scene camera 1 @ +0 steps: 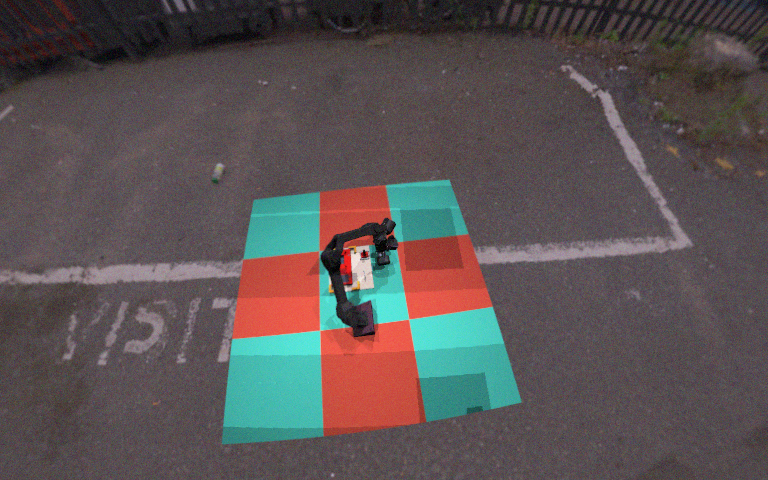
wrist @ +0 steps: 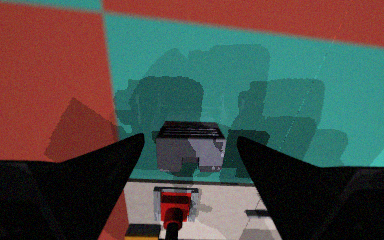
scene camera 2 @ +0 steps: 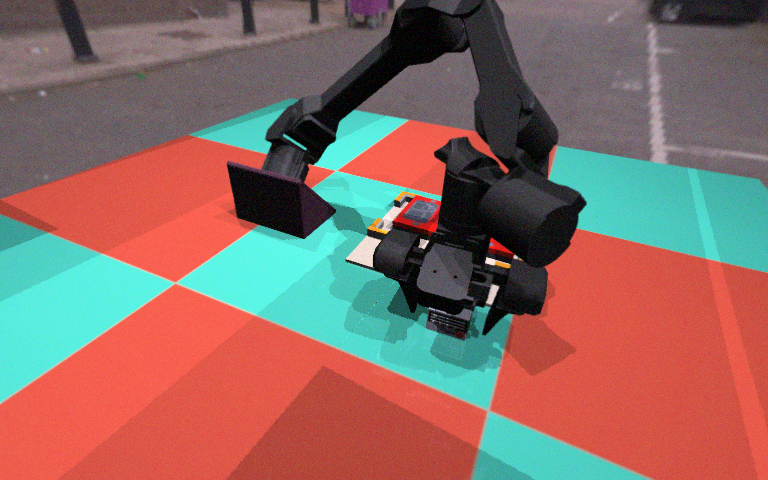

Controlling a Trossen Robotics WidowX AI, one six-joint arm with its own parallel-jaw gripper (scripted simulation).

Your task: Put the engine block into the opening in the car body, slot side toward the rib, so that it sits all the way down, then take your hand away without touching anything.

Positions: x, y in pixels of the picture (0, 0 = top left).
Labels:
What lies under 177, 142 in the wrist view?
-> A grey engine block.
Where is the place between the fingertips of my gripper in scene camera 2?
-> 447, 321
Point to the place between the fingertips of my gripper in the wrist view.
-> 191, 139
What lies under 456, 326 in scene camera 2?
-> A grey engine block.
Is my gripper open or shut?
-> Open.

